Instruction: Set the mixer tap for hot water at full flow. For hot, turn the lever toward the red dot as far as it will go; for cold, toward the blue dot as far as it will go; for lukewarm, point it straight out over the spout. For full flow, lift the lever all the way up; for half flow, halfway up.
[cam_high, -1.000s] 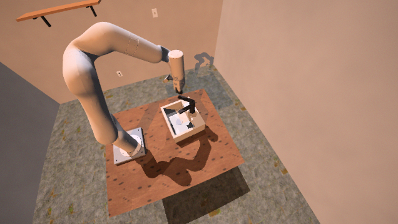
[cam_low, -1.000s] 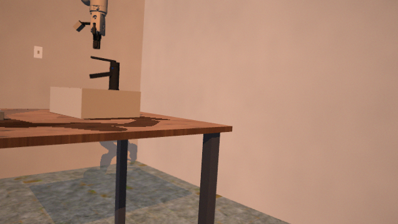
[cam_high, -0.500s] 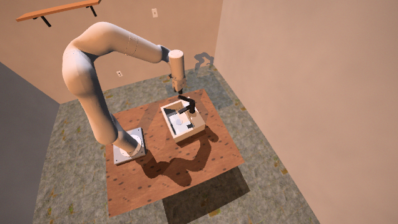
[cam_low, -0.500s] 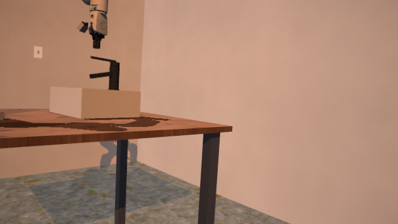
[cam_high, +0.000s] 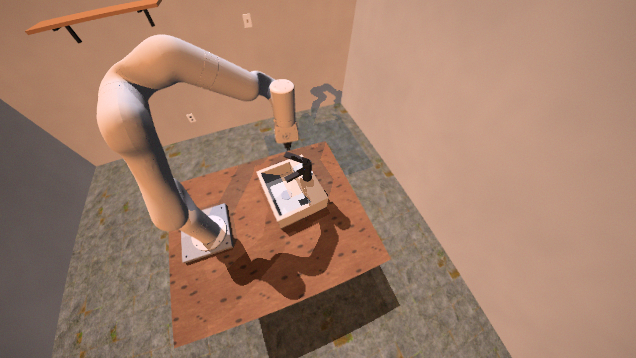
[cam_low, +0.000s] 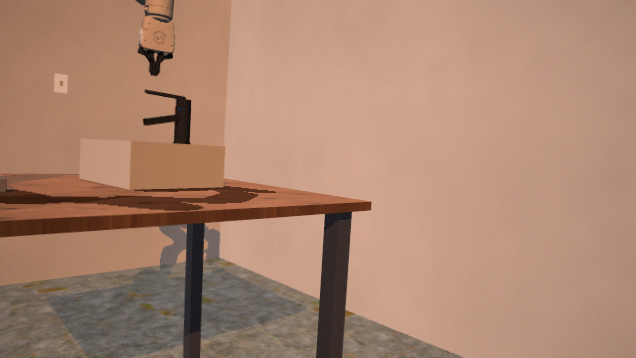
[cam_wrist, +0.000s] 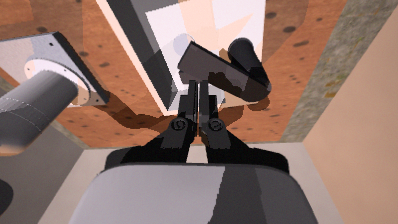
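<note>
The lever lies 8 cm below my hand, 3 cm ahead of it and 2 cm to the right of it. From my hand the other things lie so: sink basin (31 cm below, 8 cm to the right, 3 cm behind).
</note>
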